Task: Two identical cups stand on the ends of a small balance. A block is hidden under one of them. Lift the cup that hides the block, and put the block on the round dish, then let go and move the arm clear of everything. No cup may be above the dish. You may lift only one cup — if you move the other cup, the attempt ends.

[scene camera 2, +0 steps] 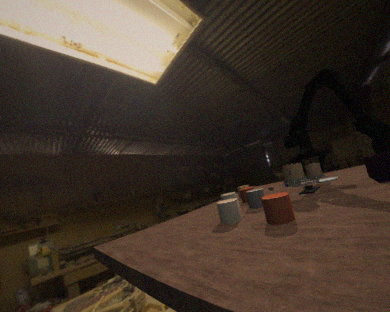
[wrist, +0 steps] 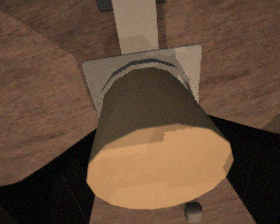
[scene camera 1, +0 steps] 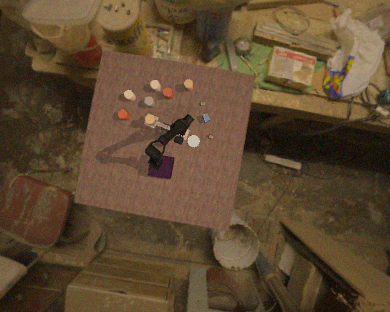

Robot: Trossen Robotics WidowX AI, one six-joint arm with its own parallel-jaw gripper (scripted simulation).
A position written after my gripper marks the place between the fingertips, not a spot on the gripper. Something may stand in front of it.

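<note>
Visible to me: my gripper [wrist: 149,125], together with a tan cup [wrist: 154,147].
</note>
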